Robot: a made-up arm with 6 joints. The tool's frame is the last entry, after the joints. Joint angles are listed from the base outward. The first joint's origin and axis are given. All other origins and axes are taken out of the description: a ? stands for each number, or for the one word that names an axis. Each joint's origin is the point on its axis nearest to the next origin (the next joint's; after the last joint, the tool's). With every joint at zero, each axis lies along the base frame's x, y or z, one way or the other. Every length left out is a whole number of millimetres.
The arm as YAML. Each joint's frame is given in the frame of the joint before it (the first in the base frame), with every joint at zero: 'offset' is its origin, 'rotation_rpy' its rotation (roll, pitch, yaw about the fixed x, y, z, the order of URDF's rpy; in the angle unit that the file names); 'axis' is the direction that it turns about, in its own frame. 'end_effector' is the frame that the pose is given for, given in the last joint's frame.
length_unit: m
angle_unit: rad
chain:
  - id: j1
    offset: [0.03, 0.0, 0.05]
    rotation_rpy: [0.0, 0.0, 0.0]
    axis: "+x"
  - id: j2
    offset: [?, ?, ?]
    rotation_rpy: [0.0, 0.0, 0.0]
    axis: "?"
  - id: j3
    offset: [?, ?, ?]
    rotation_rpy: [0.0, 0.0, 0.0]
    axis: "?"
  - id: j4
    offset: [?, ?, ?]
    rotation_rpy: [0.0, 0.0, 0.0]
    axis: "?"
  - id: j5
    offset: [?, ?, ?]
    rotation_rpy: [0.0, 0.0, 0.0]
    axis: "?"
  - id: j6
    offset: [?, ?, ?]
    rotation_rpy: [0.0, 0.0, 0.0]
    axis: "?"
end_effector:
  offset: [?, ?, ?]
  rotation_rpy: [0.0, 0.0, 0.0]
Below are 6 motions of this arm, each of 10 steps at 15 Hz.
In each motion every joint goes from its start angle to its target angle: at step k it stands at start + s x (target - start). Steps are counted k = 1, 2, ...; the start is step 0. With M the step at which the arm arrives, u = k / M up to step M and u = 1 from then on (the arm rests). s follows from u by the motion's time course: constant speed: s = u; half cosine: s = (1 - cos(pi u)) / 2; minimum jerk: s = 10 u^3 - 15 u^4 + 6 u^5.
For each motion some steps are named. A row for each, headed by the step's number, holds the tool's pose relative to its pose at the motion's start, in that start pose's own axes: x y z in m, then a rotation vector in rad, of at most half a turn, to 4 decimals.
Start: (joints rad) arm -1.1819 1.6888 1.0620 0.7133 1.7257 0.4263
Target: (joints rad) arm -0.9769 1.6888 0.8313 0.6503 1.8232 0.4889
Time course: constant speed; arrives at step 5
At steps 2, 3, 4, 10:
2: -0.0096 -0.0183 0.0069 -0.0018 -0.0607 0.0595
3: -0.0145 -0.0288 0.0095 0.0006 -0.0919 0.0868
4: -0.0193 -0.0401 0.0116 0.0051 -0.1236 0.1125
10: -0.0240 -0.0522 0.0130 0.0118 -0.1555 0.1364

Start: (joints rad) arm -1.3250 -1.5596 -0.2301 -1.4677 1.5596 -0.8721
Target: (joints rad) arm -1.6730 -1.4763 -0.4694 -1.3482 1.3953 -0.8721
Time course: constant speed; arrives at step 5
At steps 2, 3, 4, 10:
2: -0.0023 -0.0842 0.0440 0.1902 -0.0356 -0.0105
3: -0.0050 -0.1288 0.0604 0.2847 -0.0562 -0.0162
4: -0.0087 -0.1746 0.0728 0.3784 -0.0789 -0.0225
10: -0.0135 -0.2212 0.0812 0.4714 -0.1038 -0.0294

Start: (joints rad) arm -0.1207 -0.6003 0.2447 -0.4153 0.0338 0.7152
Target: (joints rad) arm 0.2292 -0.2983 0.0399 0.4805 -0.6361 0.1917
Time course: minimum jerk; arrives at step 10
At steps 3, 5, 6, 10:
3: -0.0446 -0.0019 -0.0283 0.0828 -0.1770 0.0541
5: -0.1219 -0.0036 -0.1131 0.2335 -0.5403 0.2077
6: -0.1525 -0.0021 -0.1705 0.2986 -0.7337 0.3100
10: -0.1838 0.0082 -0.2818 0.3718 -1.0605 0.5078

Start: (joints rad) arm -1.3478 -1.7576 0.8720 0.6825 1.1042 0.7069
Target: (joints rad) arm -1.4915 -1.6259 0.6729 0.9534 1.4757 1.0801
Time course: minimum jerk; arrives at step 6
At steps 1, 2, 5, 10:
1: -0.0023 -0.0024 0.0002 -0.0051 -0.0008 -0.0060
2: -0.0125 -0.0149 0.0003 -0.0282 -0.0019 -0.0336
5: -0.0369 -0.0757 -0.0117 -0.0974 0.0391 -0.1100
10: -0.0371 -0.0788 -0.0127 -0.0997 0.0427 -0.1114

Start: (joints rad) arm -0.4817 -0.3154 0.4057 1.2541 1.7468 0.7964
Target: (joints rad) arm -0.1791 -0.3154 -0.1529 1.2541 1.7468 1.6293
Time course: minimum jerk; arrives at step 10
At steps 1, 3, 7, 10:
1: 0.0002 0.0009 0.0009 -0.0077 -0.0023 0.0007
3: 0.0031 0.0175 0.0166 -0.1466 -0.0444 0.0101
7: 0.0051 0.1056 0.0533 -0.7555 -0.2373 0.0002
10: 0.0041 0.1286 0.0529 -0.9024 -0.2856 -0.0151

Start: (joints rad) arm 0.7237 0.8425 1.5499 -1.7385 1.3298 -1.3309
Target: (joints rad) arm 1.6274 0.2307 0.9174 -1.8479 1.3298 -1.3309
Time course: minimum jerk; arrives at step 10
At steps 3, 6, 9, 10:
3: -0.0349 -0.0377 0.0396 0.0636 -0.0433 0.1073
6: -0.0629 -0.1819 0.1769 0.3240 -0.0608 0.3534
9: -0.0132 -0.2594 0.2539 0.4787 0.0205 0.4241
10: -0.0112 -0.2612 0.2559 0.4825 0.0236 0.4253

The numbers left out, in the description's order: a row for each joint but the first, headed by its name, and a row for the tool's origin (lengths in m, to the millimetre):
j2: xyz 0.0 -0.09 0.22, axis +z
j3: xyz 0.18 0.01 0.0, axis +x
j4: xyz 0.0 -0.03 -0.06, axis -y
j5: xyz -0.05 0.0 0.29, axis -z
j6: xyz -0.01 0.12 0.0, axis -x
tool: xyz 0.0 -0.11 0.07

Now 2 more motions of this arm.
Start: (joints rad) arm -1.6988 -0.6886 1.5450 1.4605 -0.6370 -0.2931
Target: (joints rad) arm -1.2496 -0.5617 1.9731 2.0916 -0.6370 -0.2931
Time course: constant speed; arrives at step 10
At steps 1, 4, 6, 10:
1: -0.0060 0.0116 -0.0110 -0.0476 -0.0491 -0.0684
4: -0.0085 0.0515 -0.0532 -0.2182 -0.1808 -0.2706
6: 0.0040 0.0777 -0.0890 -0.3533 -0.2531 -0.4015
10: 0.0606 0.1110 -0.1767 -0.6683 -0.3528 -0.6485

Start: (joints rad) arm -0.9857 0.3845 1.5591 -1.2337 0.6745 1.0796
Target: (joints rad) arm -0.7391 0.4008 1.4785 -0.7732 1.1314 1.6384
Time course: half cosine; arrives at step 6
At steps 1, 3, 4, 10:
1: -0.0101 -0.0017 -0.0038 -0.0203 0.0059 -0.0306
3: -0.0654 -0.0138 -0.0377 -0.1267 0.0751 -0.2029
4: -0.0893 -0.0221 -0.0641 -0.1695 0.1358 -0.2771
10: -0.1071 -0.0314 -0.0956 -0.1999 0.2071 -0.3286

